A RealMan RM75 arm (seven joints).
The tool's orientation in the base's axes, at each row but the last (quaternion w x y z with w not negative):
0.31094 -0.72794 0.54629 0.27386
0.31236 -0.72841 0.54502 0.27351
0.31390 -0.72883 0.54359 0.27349
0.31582 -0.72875 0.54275 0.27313
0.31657 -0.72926 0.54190 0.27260
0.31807 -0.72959 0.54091 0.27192
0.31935 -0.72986 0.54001 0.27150
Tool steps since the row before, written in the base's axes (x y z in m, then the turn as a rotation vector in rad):
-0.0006 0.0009 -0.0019 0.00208 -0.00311 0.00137
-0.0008 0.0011 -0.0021 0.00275 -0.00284 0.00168
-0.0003 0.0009 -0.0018 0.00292 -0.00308 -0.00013
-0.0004 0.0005 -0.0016 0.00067 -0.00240 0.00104
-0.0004 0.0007 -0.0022 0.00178 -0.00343 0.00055
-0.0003 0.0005 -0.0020 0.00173 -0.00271 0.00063
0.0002 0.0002 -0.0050 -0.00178 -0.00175 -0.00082
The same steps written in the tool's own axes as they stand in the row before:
0.0007 0.0007 0.0020 0.00146 -0.00157 -0.00336
0.0007 0.0009 0.0023 0.00123 -0.00232 -0.00340
0.0007 0.0004 0.0019 0.00277 -0.00214 -0.00241
0.0008 0.0005 0.0014 0.00089 -0.00031 -0.00253
0.0011 0.0006 0.0020 0.00218 -0.00108 -0.00305
0.0011 0.0005 0.0017 0.00167 -0.00120 -0.00256
0.0036 0.0006 0.0034 0.00120 0.00223 -0.00071

